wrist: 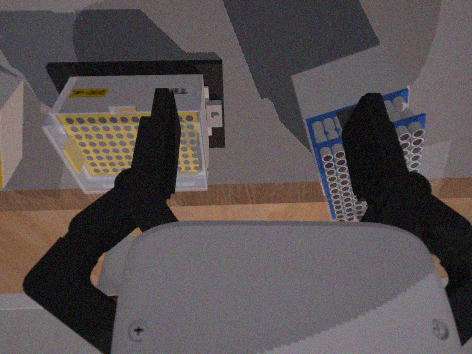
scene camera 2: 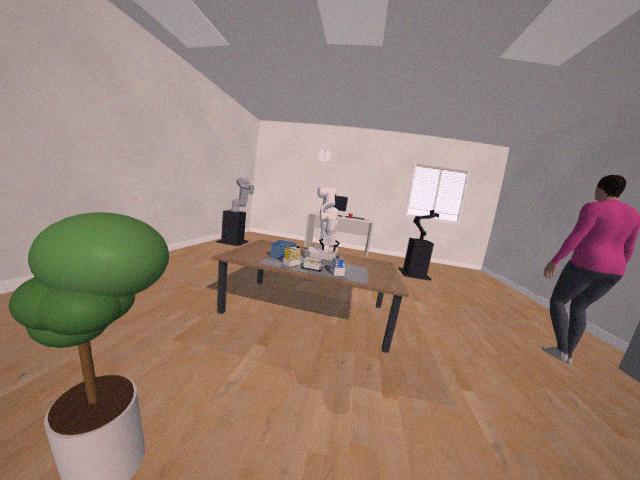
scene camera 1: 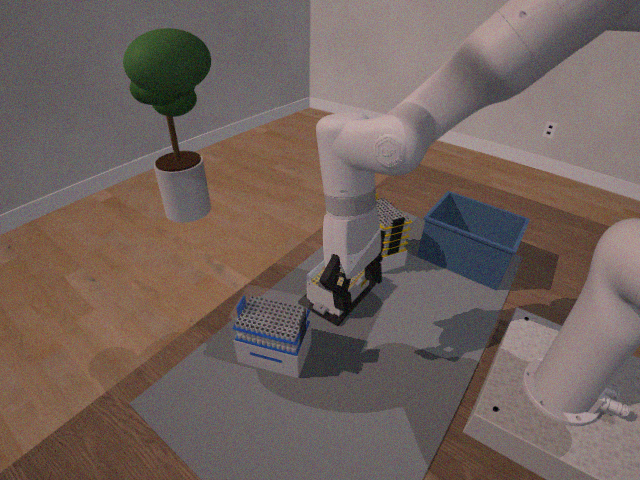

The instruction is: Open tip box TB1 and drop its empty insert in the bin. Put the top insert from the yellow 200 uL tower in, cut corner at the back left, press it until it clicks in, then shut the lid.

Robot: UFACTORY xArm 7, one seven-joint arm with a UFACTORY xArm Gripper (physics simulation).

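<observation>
Tip box TB1 [scene camera 1: 321,299] [scene camera 2: 312,265] [wrist: 135,94] is a white box with a yellow, round-holed insert [wrist: 107,134]. A clear lid shows over the insert; how far it is shut is hard to tell. My gripper [scene camera 1: 360,289] [scene camera 2: 329,249] [wrist: 264,110] is open and empty, pointing down. In the wrist view its left finger overlaps the box's right part and its right finger overlaps the blue tower. The yellow 200 uL tower [scene camera 1: 395,236] [scene camera 2: 292,255] stands beyond the box, partly hidden by the arm in scene camera 1. The blue bin [scene camera 1: 465,253] [scene camera 2: 279,250] stands beside that tower.
A blue-trimmed tip tower [scene camera 1: 268,356] [scene camera 2: 339,268] [wrist: 340,190] stands on the other side of the box. The box sits on a black holder [scene camera 1: 338,321] [wrist: 215,80] on the grey mat [scene camera 1: 310,434]. The arm's pale base plate [scene camera 1: 509,382] borders the mat.
</observation>
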